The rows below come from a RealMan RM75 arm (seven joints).
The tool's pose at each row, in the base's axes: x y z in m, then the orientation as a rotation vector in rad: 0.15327, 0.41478, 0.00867, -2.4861, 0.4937, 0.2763; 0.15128, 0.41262, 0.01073, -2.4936, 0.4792, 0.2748; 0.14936, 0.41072, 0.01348, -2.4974, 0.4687, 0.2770; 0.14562, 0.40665, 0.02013, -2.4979, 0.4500, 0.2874; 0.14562, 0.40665, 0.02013, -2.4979, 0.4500, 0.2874; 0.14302, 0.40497, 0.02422, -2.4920, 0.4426, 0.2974; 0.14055, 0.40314, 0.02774, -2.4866, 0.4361, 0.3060; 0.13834, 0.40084, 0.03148, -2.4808, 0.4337, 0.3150; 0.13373, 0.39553, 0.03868, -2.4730, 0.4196, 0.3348; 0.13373, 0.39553, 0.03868, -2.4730, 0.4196, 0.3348; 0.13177, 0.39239, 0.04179, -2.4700, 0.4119, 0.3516; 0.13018, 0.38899, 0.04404, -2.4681, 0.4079, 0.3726; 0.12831, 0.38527, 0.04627, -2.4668, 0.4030, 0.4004; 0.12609, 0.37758, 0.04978, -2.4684, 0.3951, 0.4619; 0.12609, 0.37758, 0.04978, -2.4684, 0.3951, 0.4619
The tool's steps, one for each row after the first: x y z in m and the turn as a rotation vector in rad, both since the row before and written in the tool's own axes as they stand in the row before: -0.00182, 0.00141, -0.00275, -0.0059, -0.0009, -0.0111; -0.00205, 0.00083, -0.00316, -0.0035, -0.0032, -0.0072; -0.00430, 0.00125, -0.00740, -0.0016, -0.0115, -0.0111; 0.00000, 0.00000, 0.00000, 0.0000, 0.0000, 0.0000; -0.00319, 0.00022, -0.00401, 0.0039, -0.0099, -0.0028; -0.00290, 0.00055, -0.00362, 0.0037, -0.0087, -0.0025; -0.00265, 0.00068, -0.00408, 0.0038, -0.0080, 0.0006; -0.00528, 0.00210, -0.00830, 0.0037, -0.0188, -0.0052; 0.00000, 0.00000, 0.00000, 0.0000, 0.0000, 0.0000; -0.00214, 0.00152, -0.00406, -0.0006, -0.0141, -0.0014; -0.00151, 0.00203, -0.00357, -0.0028, -0.0158, 0.0022; -0.00175, 0.00241, -0.00367, -0.0051, -0.0205, 0.0033; -0.00185, 0.00498, -0.00694, -0.0164, -0.0432, 0.0095; 0.00000, 0.00000, 0.00000, 0.0000, 0.0000, 0.0000
